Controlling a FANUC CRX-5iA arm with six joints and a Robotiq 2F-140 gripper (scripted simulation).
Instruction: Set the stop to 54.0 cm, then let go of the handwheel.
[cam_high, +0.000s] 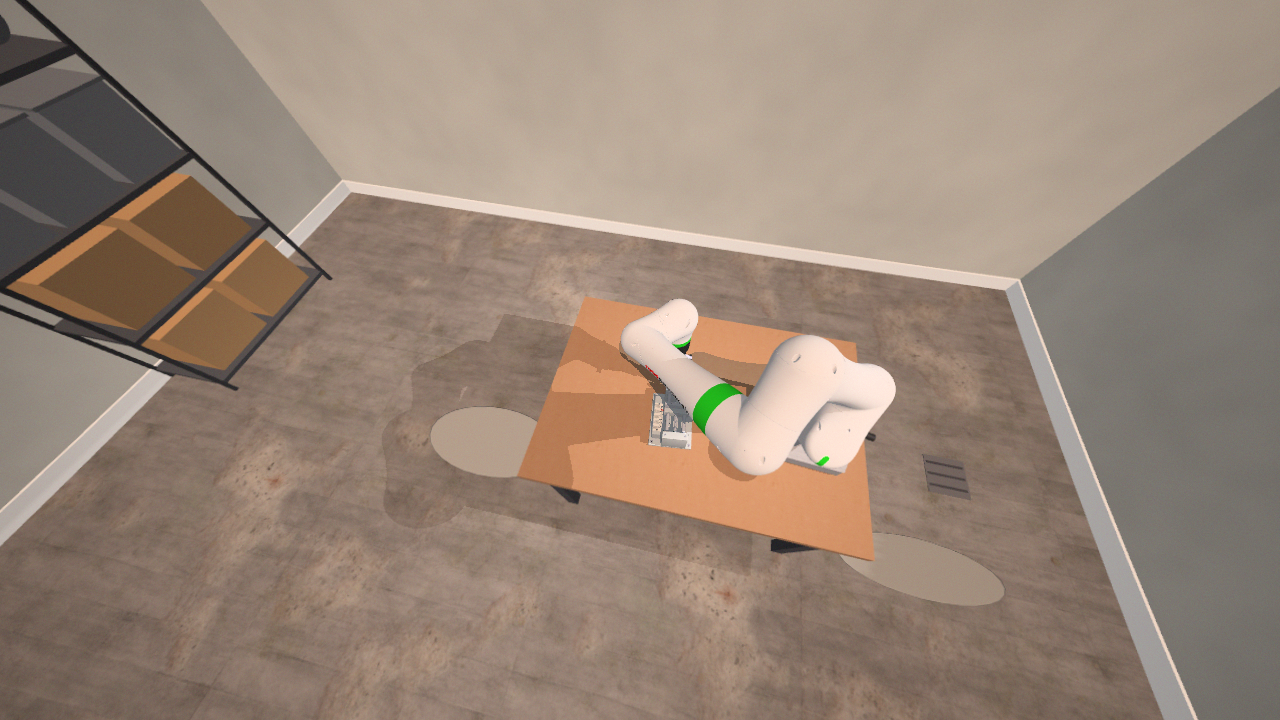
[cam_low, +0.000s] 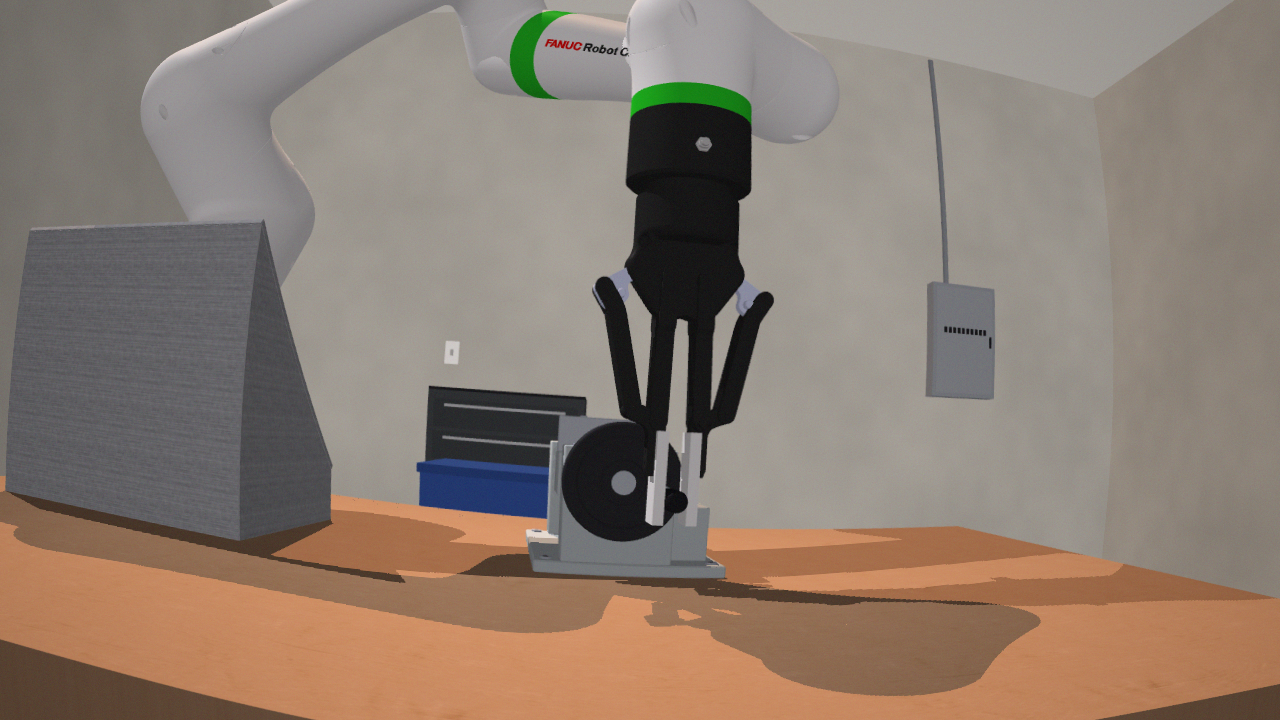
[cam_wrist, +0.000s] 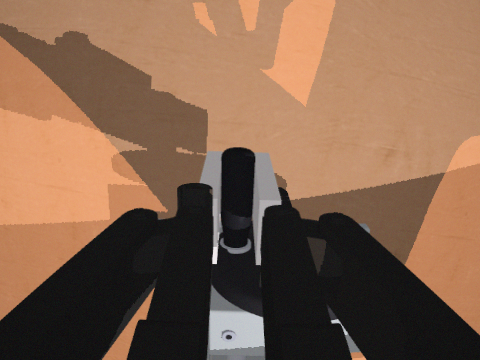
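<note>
Right now the black handwheel is 10 mm behind my hand, 20 mm to the left of it and 10 mm below it. Round my hand: sliding stop block 50 mm behind, 120 mm to the left, 10 mm above; black crank knob 20 mm below.
</note>
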